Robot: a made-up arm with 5 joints.
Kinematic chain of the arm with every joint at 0, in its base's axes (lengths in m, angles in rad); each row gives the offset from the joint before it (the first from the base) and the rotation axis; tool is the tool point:
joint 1: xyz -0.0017 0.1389 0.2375 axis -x
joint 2: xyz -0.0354 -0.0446 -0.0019 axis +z
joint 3: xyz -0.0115 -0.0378 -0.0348 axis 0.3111 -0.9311 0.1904
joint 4: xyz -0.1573 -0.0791 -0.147 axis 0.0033 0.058 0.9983
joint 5: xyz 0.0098 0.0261 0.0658 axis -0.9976 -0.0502 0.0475
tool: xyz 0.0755 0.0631 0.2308
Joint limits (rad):
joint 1: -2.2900..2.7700
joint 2: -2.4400..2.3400
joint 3: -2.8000..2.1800
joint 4: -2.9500..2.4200
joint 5: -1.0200..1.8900
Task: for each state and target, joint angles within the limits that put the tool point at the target. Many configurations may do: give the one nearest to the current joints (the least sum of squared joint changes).
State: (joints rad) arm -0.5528 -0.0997 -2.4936 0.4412 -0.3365
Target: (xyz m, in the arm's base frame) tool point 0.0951 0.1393 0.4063
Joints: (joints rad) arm -0.8986 -0.0244 -1.8838 1.0991 0.3884
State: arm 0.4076 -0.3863 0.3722 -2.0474 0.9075
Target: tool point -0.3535 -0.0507 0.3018
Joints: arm 0.4307 -0.8400 0.3049 -2.5395 0.7659
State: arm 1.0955 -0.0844 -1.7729 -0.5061 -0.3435
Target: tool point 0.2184 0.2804 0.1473
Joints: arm 1.7127 0.6023 -2.3775 -1.1321 -1.0138
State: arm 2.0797 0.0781 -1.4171 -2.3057 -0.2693
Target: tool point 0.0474 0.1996 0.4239
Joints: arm 1.7517 -0.1901 -1.3750 -1.4270 0.4239
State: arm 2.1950 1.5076 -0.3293 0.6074 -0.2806
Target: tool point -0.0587 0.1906 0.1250
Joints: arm 2.6519 1.5104 -0.9634 0.5927 -0.1957
